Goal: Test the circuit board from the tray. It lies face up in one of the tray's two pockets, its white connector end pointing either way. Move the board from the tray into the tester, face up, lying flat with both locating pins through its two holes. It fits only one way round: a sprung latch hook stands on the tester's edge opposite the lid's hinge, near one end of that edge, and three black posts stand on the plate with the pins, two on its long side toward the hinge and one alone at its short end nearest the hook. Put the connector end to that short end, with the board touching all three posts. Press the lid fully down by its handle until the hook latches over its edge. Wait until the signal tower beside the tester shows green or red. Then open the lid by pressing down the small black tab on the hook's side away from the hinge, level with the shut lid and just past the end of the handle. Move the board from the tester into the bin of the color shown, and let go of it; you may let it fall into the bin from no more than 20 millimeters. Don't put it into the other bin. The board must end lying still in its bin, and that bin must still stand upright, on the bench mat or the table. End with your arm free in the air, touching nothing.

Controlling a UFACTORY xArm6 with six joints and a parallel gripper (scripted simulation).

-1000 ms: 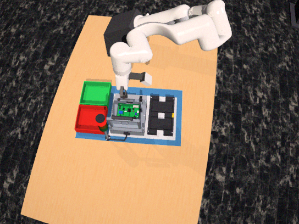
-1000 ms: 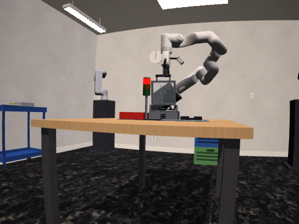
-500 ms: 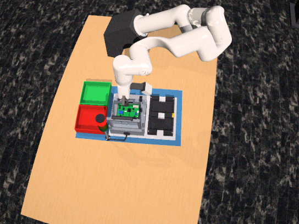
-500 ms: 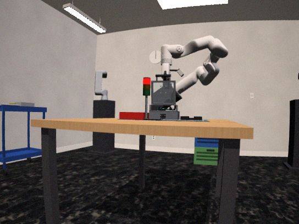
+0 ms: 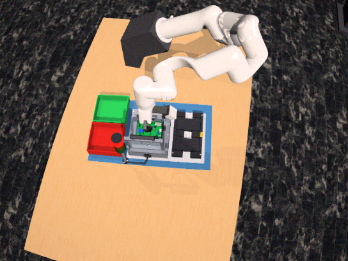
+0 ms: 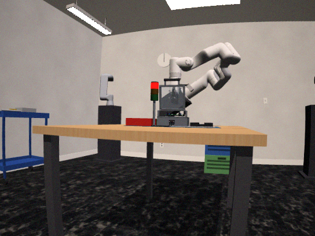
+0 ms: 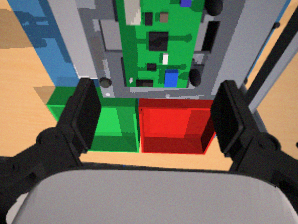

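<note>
The tester plate is 10 mm ahead of my hand, 10 mm to the left of it and 80 mm below it. Also, from my hand: tester lid (110 mm ahead, 20 mm to the left, 30 mm above); black tab (70 mm behind, 40 mm to the left, 60 mm below); red bin (90 mm ahead, 190 mm to the right, 140 mm below).
</note>
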